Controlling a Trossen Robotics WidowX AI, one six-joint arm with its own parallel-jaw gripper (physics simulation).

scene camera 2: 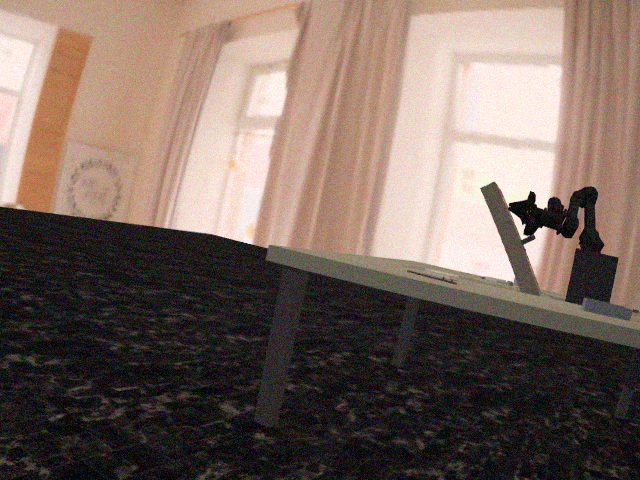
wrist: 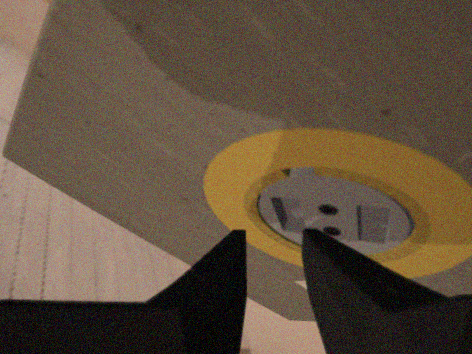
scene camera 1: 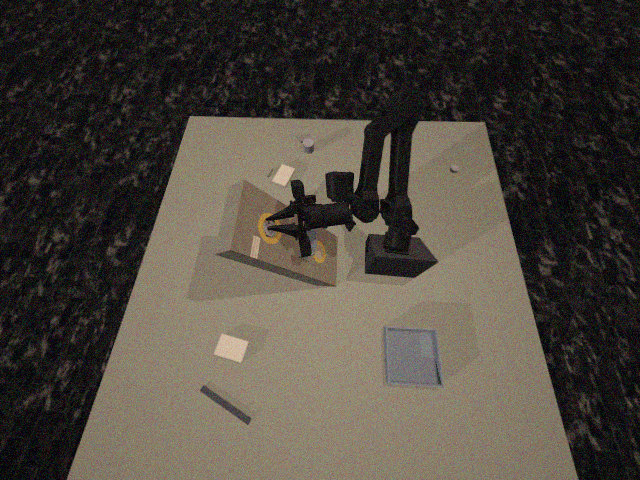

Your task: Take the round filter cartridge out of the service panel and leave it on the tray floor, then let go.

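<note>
The round grey filter cartridge (scene camera 1: 268, 232) (wrist: 345, 197) sits in the tilted brown service panel (scene camera 1: 248, 206) (scene camera 2: 509, 237) (wrist: 125, 125), inside a yellow ring (wrist: 240, 175). Its face shows two dark holes and two rectangular recesses in the wrist view. My gripper (scene camera 1: 267, 224) (scene camera 2: 510, 206) (wrist: 273, 242) is narrowly open with nothing between its fingers. Its tips are in front of the panel; in the wrist view the right tip overlaps the cartridge's lower edge, and the left tip lies left of it. Contact cannot be told. The blue tray (scene camera 1: 386, 356) (scene camera 2: 607, 308) stands apart on the table.
A second yellow ring (scene camera 1: 320, 251) is on the panel, and a small part (scene camera 2: 528, 239) sticks out from the panel's face. A white label (scene camera 1: 255, 246) is on the panel. Two pale cards (scene camera 1: 231, 347) (scene camera 1: 283, 175), a dark bar (scene camera 1: 225, 404) and a small grey cylinder (scene camera 1: 308, 145) lie around it.
</note>
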